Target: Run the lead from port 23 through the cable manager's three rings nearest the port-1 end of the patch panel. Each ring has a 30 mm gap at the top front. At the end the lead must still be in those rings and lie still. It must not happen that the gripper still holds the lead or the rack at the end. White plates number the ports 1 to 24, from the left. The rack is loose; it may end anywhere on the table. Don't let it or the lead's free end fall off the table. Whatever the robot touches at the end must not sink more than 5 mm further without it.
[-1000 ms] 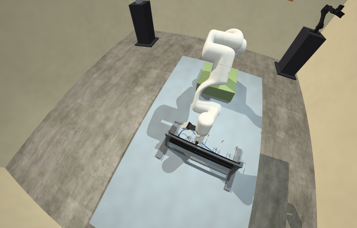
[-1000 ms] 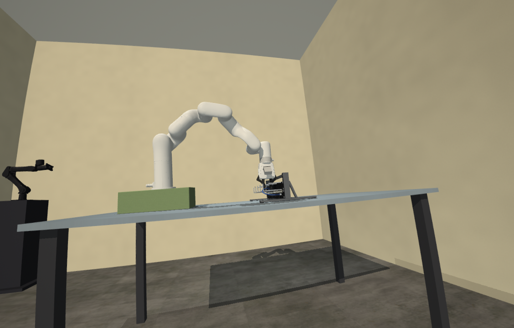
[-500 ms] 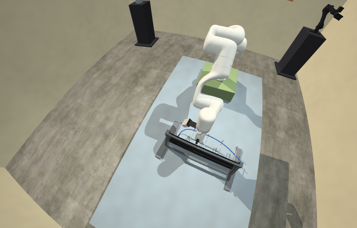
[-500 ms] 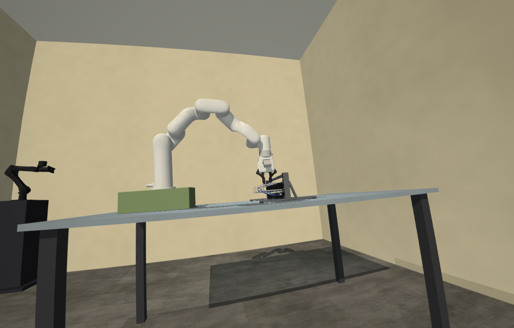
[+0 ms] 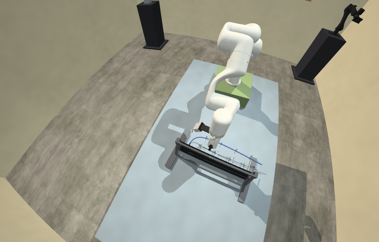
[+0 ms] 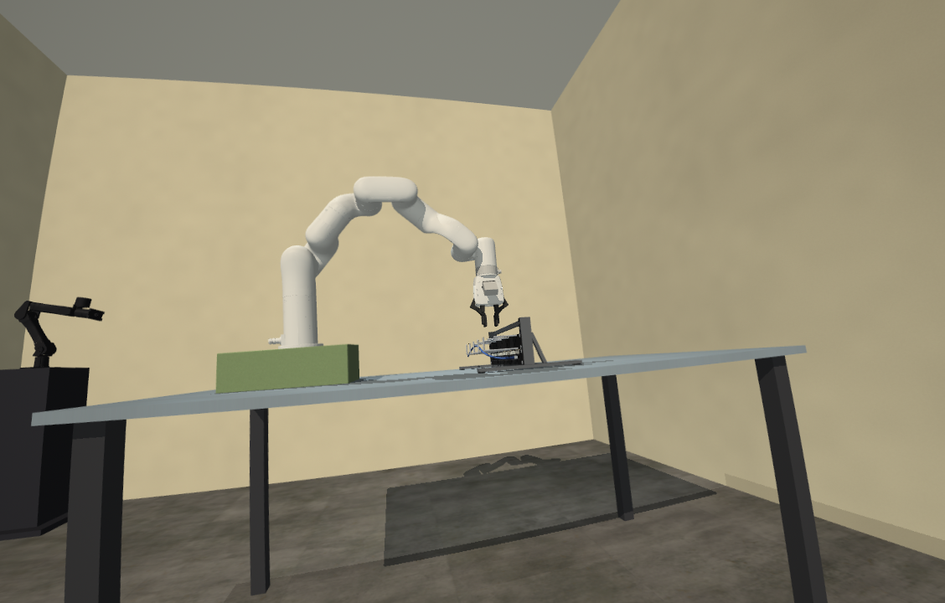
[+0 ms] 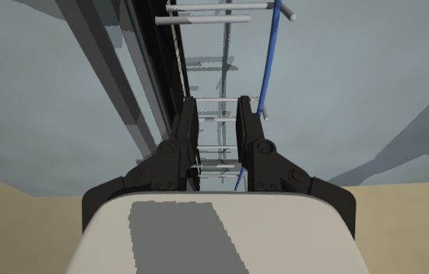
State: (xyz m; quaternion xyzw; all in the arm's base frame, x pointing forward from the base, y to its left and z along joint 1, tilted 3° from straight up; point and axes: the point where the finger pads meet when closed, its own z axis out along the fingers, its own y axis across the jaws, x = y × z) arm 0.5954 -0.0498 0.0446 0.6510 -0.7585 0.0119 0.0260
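Right now the patch panel rack is 70 mm ahead of my hand, 40 mm to the left of it and 90 mm below it.
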